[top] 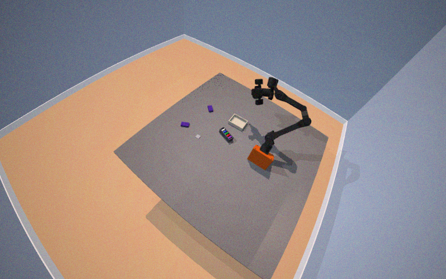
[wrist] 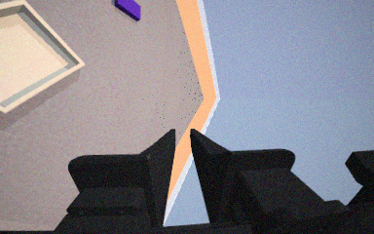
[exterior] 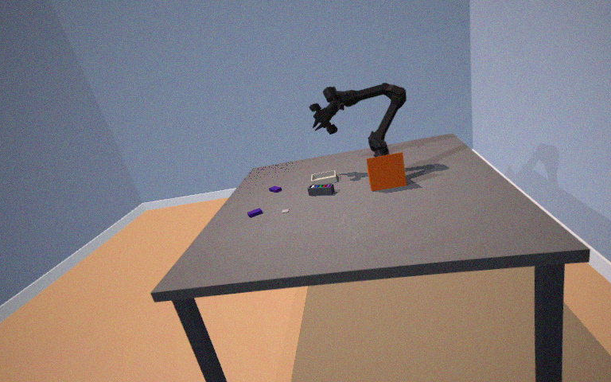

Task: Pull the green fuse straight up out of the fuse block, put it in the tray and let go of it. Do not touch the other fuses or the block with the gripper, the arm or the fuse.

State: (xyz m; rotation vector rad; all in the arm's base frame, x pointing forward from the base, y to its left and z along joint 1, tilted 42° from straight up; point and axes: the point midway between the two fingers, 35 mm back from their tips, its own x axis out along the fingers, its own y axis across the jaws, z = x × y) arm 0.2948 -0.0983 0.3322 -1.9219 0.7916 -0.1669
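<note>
Right now my gripper tip is 20 mm past the green fuse, 310 mm to the right of it and 230 mm above it. The rest, counted from my gripper tip: white tray (20 mm behind, 130 mm to the left, 250 mm below).
</note>
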